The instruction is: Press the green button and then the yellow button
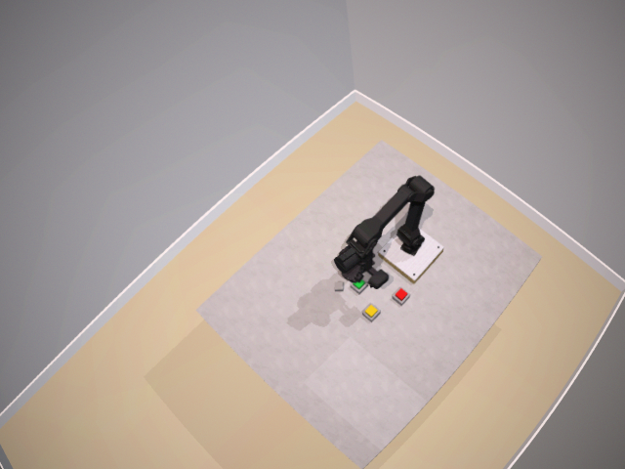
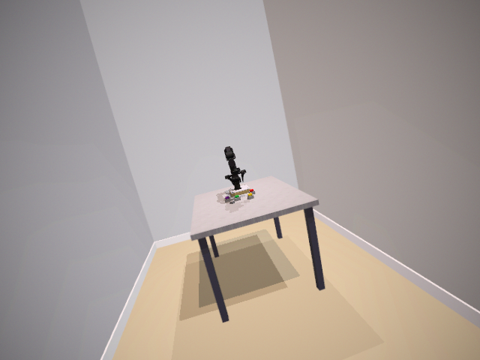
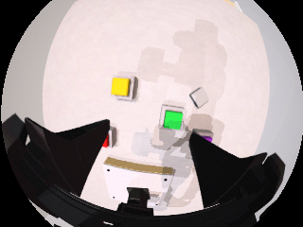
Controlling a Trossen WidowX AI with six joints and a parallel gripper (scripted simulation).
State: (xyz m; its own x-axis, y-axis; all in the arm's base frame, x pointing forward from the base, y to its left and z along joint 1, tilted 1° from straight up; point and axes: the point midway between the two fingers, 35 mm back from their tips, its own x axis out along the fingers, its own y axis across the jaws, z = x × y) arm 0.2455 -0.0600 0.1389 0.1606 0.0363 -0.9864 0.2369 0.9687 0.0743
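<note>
Right now the green button is 20 mm behind my gripper tip, 30 mm to the right of it and 110 mm below it. Also, from my gripper tip: yellow button (50 mm ahead, 60 mm to the left, 110 mm below); then small grey block (20 mm ahead, 100 mm to the right, 130 mm below); then purple button (80 mm behind, 110 mm to the right, 110 mm below).
</note>
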